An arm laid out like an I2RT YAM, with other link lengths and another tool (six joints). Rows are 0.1 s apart.
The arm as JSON. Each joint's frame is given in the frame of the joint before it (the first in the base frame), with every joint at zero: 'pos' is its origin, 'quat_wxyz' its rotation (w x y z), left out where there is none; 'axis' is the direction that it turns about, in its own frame. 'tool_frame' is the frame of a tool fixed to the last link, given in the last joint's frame.
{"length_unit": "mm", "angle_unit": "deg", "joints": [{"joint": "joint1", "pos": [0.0, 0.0, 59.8], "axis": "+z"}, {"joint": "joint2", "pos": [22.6, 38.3, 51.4], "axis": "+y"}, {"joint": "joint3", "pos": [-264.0, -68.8, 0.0], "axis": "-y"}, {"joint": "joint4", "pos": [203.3, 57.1, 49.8], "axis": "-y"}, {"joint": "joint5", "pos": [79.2, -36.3, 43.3], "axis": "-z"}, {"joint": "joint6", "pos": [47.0, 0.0, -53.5], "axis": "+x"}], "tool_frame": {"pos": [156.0, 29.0, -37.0], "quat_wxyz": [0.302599, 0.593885, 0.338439, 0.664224]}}
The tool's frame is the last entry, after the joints.
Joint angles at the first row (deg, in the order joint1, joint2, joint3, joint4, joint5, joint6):
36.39 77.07 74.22 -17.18 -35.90 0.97
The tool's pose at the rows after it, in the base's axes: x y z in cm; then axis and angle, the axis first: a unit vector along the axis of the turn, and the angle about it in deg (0 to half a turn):
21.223 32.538 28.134 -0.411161 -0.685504 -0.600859 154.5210
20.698 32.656 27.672 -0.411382 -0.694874 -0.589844 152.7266
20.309 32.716 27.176 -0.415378 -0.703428 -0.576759 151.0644
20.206 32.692 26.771 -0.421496 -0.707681 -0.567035 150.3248
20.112 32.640 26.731 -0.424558 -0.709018 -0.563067 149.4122
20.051 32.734 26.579 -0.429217 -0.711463 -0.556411 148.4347
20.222 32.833 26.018 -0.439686 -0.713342 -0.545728 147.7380
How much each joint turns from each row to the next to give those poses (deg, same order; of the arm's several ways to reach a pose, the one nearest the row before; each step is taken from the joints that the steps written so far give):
-0.01 1.12 0.95 -1.84 -1.11 -0.17
0.00 1.05 0.82 -1.70 -1.74 -0.48
-0.08 1.28 1.21 -2.21 -1.46 -0.48
-0.09 0.86 0.82 -1.64 -0.47 -0.28
-0.34 0.51 0.58 -0.84 -0.94 0.09
-0.09 0.97 0.98 -1.15 -0.72 0.08
-0.10 1.35 0.83 -1.20 -0.16 0.10

